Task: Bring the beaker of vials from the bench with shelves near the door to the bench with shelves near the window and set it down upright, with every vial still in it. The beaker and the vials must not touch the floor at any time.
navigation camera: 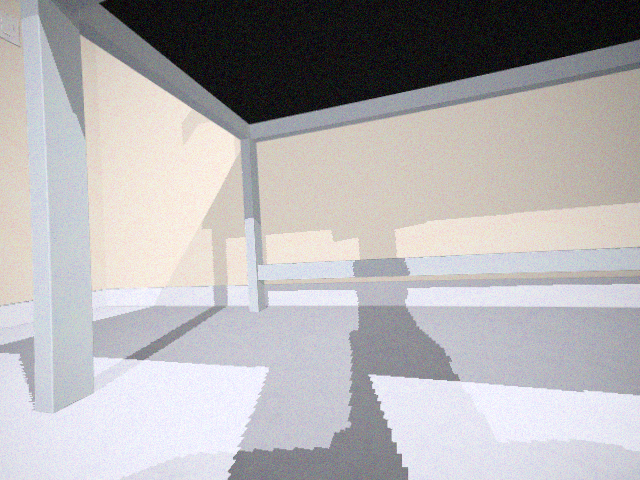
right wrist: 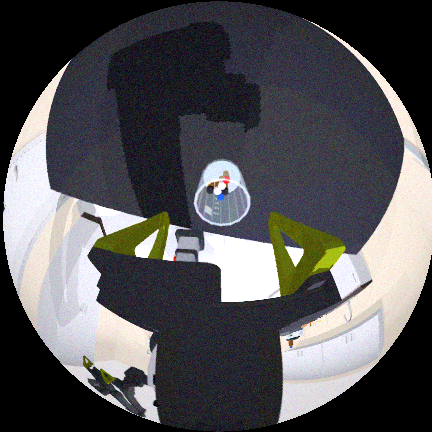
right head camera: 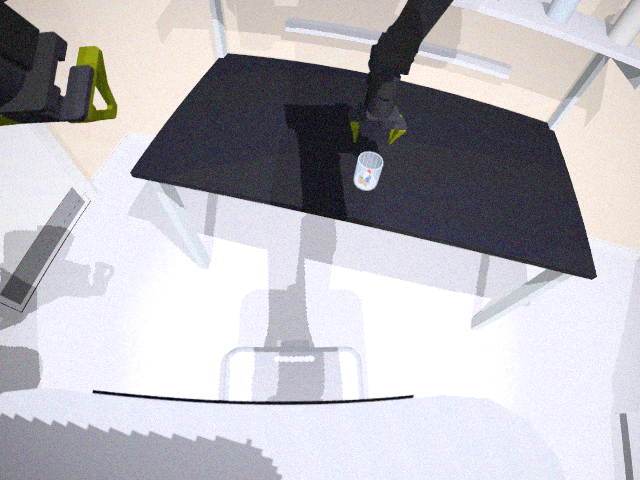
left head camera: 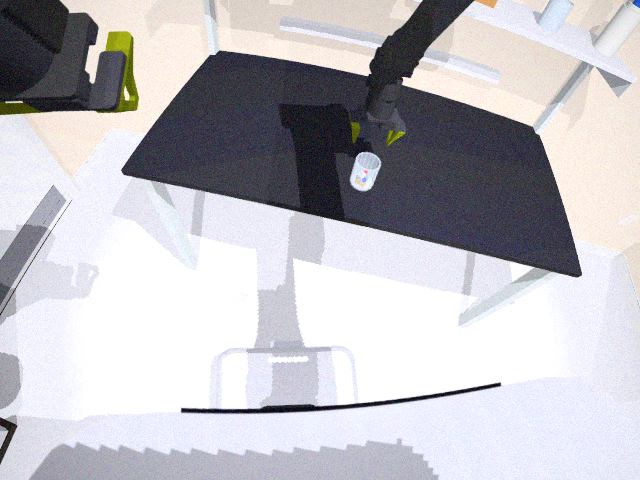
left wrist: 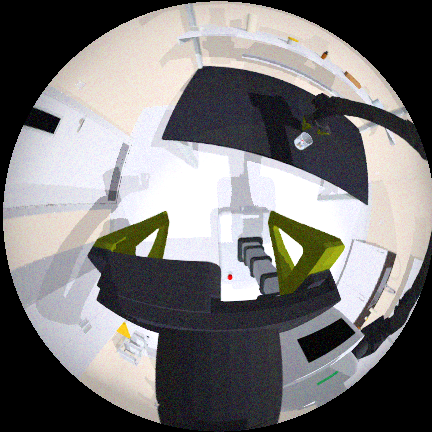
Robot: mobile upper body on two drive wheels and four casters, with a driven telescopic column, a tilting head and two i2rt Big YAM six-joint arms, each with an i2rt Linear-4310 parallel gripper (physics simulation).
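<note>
The clear beaker [left head camera: 364, 171] [right head camera: 368, 171] [left wrist: 303, 141] [right wrist: 222, 200] stands upright on the black bench top [left head camera: 465, 180] [right head camera: 475, 180] [left wrist: 215, 110] [right wrist: 310, 125]. Several vials with red, blue, white and dark caps [right wrist: 219, 189] lie inside it. My right gripper [left head camera: 372, 142] [right head camera: 373, 142] [right wrist: 218, 216] is open and empty, behind the beaker in the head views. In the right wrist view the beaker shows just beyond the fingertips, roughly centred between them, with no contact visible. My left gripper [left wrist: 218, 216] is open and empty, off to the left of the bench; part of it shows in the head views.
A shelf [left head camera: 506, 23] above the bench's back carries a light blue container [left head camera: 555, 14] and a white cylinder [left head camera: 617, 31]. The navigation camera shows a front bench leg [navigation camera: 62, 232] and a low rear rail [navigation camera: 491, 262]. A grey machine with a dark screen [left wrist: 330, 341] shows in the left wrist view.
</note>
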